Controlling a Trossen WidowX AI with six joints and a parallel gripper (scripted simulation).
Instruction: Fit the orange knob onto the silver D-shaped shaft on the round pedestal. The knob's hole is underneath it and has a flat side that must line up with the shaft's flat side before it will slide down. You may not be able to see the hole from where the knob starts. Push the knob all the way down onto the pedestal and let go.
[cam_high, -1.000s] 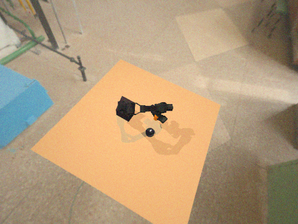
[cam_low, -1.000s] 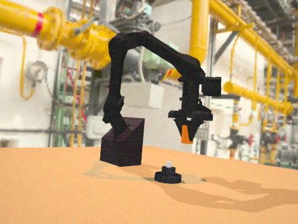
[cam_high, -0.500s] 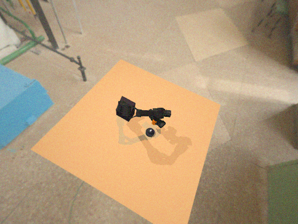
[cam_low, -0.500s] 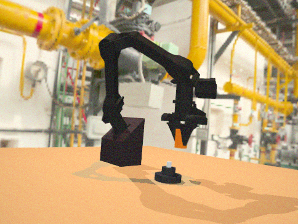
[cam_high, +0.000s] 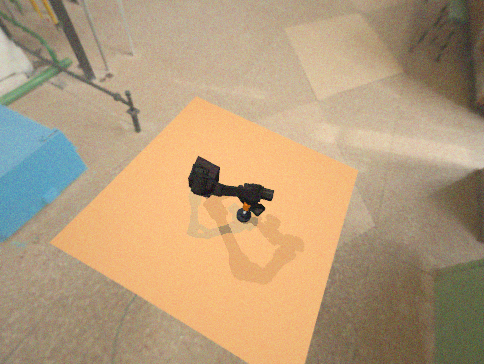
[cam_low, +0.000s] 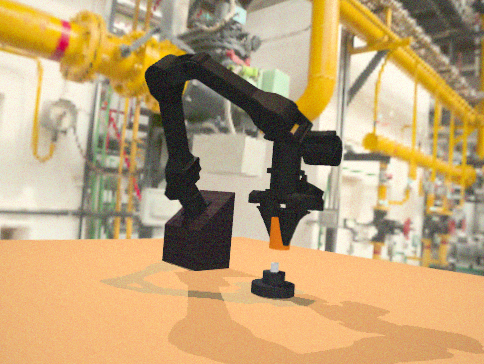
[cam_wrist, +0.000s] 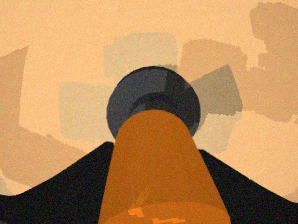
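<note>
My gripper tip is now 6 cm above the round black pedestal and 1 cm to the left of it. The rest, counted from my gripper tip: orange knob 4 cm above.
</note>
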